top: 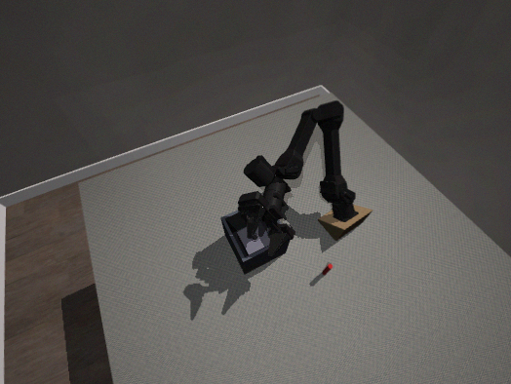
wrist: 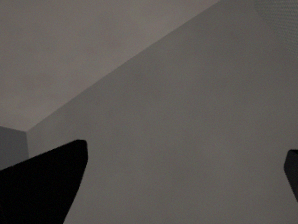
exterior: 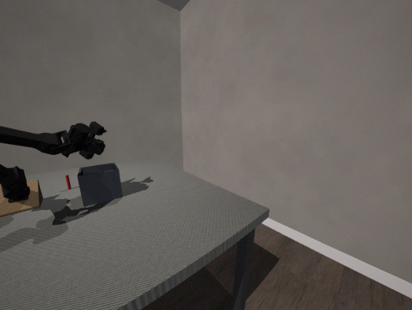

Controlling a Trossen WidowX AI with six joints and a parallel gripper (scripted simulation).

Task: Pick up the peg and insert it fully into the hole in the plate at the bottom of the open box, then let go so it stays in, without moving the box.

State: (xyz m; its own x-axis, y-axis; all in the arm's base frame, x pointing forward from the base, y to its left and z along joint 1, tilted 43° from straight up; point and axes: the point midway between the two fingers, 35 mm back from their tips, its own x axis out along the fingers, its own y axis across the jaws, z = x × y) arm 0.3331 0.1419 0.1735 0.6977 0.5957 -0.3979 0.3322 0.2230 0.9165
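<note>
Right now my hand is 230 mm above the red peg, 170 mm past it and 130 mm to the right of it. Also, from my hand: grey plate: 220 mm below, 80 mm to the right, 20 mm behind.
</note>
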